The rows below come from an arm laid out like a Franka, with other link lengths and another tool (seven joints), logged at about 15 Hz.
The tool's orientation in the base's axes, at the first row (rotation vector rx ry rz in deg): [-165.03, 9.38, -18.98]
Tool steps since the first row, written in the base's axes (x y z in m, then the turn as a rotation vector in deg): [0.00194, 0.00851, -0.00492, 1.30, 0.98, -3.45]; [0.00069, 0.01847, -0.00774, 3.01, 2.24, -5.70]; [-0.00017, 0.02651, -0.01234, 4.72, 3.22, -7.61]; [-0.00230, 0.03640, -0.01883, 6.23, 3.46, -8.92]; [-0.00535, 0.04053, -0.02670, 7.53, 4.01, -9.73]
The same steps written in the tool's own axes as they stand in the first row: [-0.00032, -0.00717, 0.00699, 0.40, -0.21, 3.79]; [-0.00349, -0.01599, 0.01157, 1.41, -1.01, 6.60]; [-0.00639, -0.02255, 0.01749, 2.53, -1.63, 9.03]; [-0.01117, -0.03032, 0.02531, 3.68, -1.66, 10.68]; [-0.01634, -0.03212, 0.03295, 4.70, -2.10, 11.87]
